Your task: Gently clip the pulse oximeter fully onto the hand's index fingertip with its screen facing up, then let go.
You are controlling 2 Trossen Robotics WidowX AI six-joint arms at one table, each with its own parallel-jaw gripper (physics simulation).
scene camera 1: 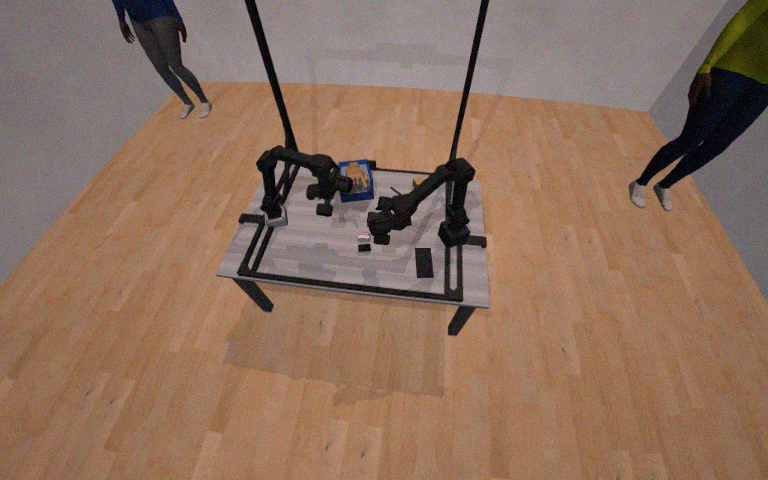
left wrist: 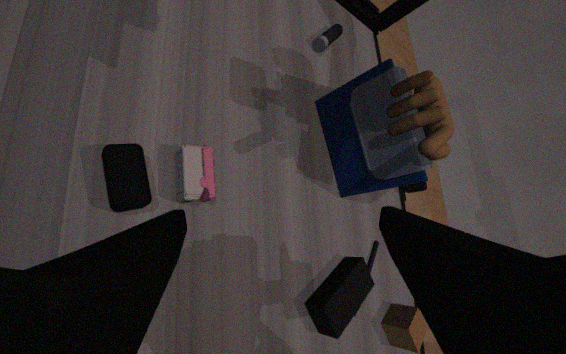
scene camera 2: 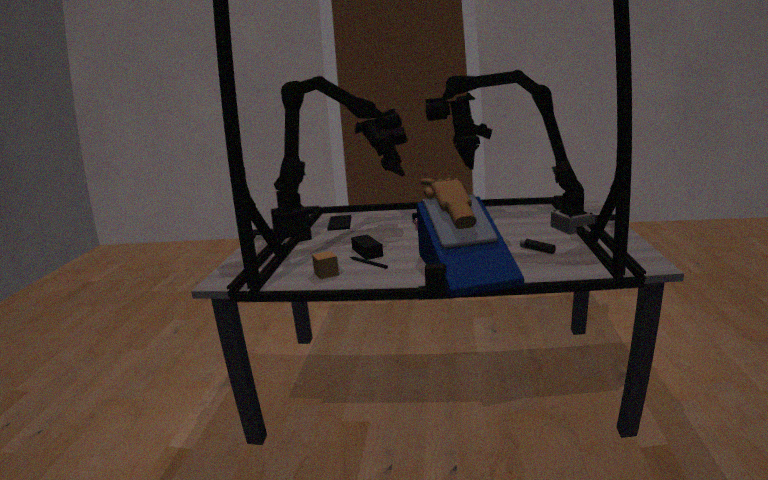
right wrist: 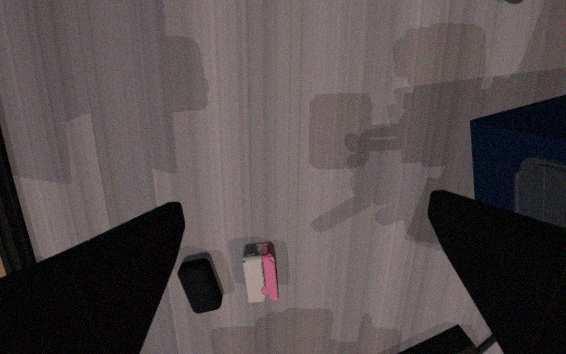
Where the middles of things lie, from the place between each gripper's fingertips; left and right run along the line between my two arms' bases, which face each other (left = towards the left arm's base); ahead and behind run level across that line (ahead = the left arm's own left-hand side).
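The tan cube (left wrist: 400,321) is 40 cm behind my left hand, 17 cm to the left of it and 16 cm below it. From that left hand you'd find the pulse oximeter (left wrist: 194,166) 6 cm to the right of it, 2 cm behind it and 17 cm below it, and the blue block (scene camera 2: 475,269) 18 cm to the right of it, 39 cm behind it and 15 cm below it. There's a black-and-white block (left wrist: 125,175) too, 5 cm to the right of my left hand, 4 cm ahead of it and 17 cm below it. By its middle, the tan cube is nearer to my left hand than to my right hand.
As for my right hand, the black-and-white block is 16 cm to the left of it, 8 cm ahead of it and 17 cm below it. The tan cube is 38 cm to the left of my right hand, 36 cm behind it and 16 cm below it, and the blue block is 3 cm to the left of that hand, 35 cm behind it and 15 cm below it. With the pulse oximeter, my right hand is 17 cm above it, 15 cm to the right of it and 2 cm short of it. Going by its middle, the pulse oximeter is nearer to my left hand than to my right hand.
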